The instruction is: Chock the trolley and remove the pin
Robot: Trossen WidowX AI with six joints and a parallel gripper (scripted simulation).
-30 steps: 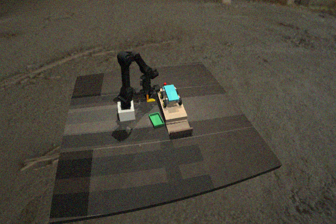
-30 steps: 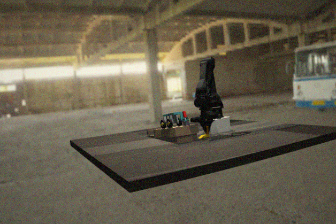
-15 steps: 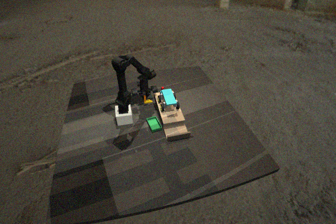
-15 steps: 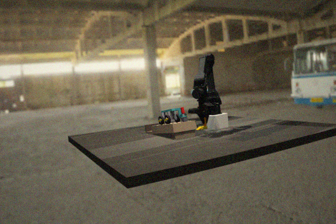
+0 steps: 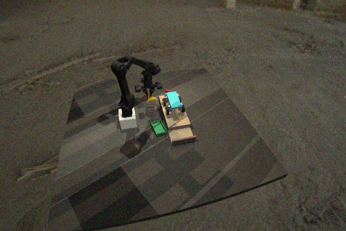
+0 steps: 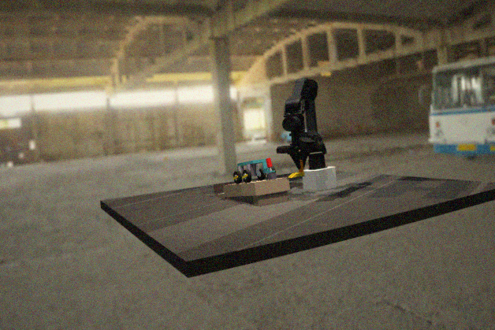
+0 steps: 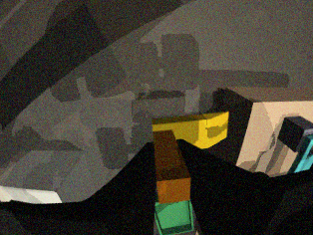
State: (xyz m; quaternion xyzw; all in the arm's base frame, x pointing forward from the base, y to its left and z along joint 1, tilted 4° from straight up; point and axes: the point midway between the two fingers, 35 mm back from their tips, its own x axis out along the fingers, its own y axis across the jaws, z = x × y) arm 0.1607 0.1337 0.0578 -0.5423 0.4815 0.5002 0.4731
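Right now the red-headed stop pin is 130 mm ahead of my gripper tip, 10 mm to the right of it and 20 mm above it. From my gripper tip the other things lie so: yellow chock (20 mm ahead, 10 mm below); teal trolley (160 mm ahead, 110 mm to the right); tan ramp (160 mm ahead, 120 mm to the right, 60 mm below).
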